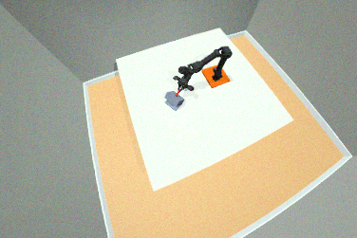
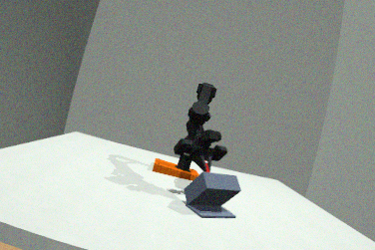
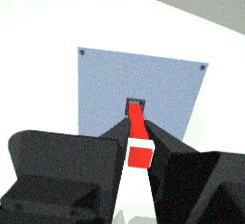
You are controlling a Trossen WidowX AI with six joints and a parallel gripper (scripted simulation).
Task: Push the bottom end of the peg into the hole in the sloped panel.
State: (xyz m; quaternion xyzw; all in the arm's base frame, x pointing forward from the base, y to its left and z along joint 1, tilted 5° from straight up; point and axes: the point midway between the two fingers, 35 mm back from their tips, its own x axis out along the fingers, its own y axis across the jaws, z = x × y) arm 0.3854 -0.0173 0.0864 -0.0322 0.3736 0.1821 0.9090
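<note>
The grey-blue sloped panel is 5 cm ahead of my gripper tip, 2 cm to the left of it and 5 cm below it. Round my gripper tip: thin flat foot plate 7 cm ahead, 2 cm to the left, 11 cm below; then red peg 1 cm behind, 1 cm above.
</note>
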